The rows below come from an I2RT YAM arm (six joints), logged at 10 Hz.
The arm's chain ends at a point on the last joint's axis. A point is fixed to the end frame.
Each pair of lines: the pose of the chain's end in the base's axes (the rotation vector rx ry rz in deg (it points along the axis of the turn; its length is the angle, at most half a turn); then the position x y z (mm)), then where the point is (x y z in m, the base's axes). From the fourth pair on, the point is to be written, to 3 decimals.
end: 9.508 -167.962 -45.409 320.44 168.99 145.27
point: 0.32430 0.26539 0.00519
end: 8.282 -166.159 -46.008 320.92 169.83 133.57
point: 0.32089 0.26760 -0.00562
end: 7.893 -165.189 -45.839 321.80 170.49 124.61
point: 0.31920 0.26826 -0.01455
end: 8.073 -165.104 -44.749 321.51 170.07 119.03
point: 0.318 0.266 -0.021
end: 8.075 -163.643 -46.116 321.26 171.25 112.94
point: 0.315 0.270 -0.025
